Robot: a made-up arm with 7 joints.
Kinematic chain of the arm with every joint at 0, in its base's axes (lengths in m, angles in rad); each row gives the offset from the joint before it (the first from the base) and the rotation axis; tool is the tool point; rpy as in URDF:
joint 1: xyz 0.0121 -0.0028 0.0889 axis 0 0.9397 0.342
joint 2: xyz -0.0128 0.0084 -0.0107 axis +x
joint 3: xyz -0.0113 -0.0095 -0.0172 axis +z
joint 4: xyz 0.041 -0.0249 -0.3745 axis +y
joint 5: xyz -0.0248 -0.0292 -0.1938 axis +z
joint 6: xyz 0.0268 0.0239 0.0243 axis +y
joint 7: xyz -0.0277 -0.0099 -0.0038 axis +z
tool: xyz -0.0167 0.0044 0.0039 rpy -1.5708 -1.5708 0
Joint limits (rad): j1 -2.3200..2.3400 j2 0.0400..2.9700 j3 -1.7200..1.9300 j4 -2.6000..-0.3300 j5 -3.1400..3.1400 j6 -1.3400..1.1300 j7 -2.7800..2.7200
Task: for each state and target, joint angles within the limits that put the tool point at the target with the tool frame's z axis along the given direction. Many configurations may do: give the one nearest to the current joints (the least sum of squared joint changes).
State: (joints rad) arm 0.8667 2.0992 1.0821 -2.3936 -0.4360 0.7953 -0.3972
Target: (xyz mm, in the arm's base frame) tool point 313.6 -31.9 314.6 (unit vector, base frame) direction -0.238 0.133 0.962
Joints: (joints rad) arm 0.9548 2.9182 1.7228 -2.0846 0.0724 0.7773 0.4784
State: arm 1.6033 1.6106 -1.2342 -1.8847 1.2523 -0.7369 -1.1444
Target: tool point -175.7 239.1 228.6 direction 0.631 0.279 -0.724
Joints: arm 1.7709 1.9462 -1.3105 -2.5809 0.8938 -0.3497 -1.4317
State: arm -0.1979 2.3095 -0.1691 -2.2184 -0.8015 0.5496 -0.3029
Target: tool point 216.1 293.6 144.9 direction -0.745 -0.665 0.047
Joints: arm -0.5978 1.6493 -0.0752 -2.1640 -1.1154 0.5737 -0.0238
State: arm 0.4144 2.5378 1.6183 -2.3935 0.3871 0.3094 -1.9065
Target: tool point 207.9 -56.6 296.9 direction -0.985 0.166 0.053
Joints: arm 0.5415 2.9700 1.2133 -2.6000 0.4723 -0.0414 -1.3416
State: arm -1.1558 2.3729 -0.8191 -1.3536 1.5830 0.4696 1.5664
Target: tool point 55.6 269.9 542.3 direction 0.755 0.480 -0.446
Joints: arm -0.3304 2.6936 0.0124 -0.9603 1.9190 -0.2367 1.8487
